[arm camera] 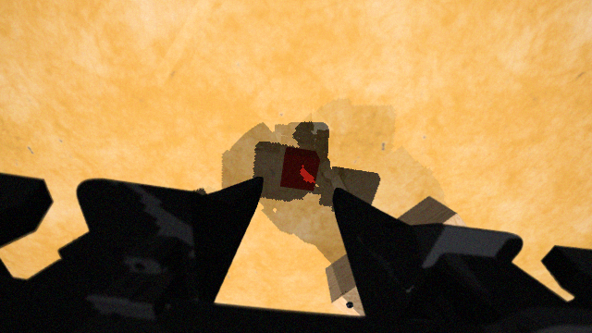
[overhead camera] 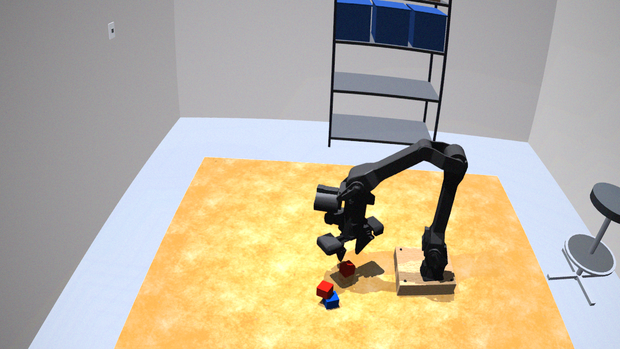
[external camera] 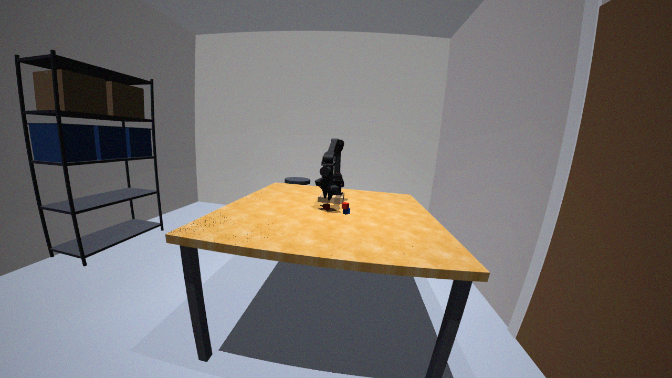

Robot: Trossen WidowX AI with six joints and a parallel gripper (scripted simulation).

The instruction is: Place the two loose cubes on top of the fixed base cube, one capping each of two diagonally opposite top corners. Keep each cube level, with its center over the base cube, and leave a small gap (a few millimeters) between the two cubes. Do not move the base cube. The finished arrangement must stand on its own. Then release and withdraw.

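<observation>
Right now my gripper tip is 5 cm short of the blue cube, 13 cm to the right of it and 5 cm above it.
</observation>
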